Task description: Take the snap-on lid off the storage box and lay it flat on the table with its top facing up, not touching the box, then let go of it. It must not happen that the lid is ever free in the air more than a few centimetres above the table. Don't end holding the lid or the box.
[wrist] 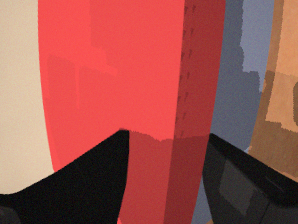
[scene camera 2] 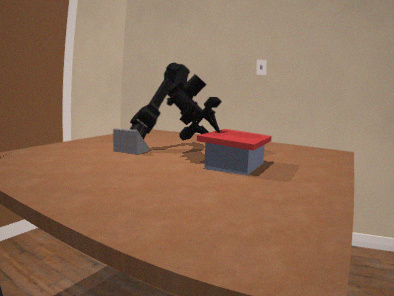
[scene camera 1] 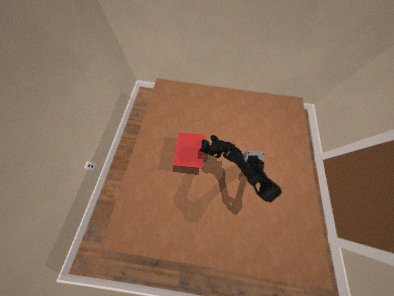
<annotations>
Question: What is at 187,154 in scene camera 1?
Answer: A red lid.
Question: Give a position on a blue-grey storage box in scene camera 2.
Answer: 221,158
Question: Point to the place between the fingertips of the gripper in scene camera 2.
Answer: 216,135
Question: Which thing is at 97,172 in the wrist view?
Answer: The gripper.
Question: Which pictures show the red lid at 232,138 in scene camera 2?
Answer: The wrist view, scene camera 2 and scene camera 1: all of them.
</annotations>
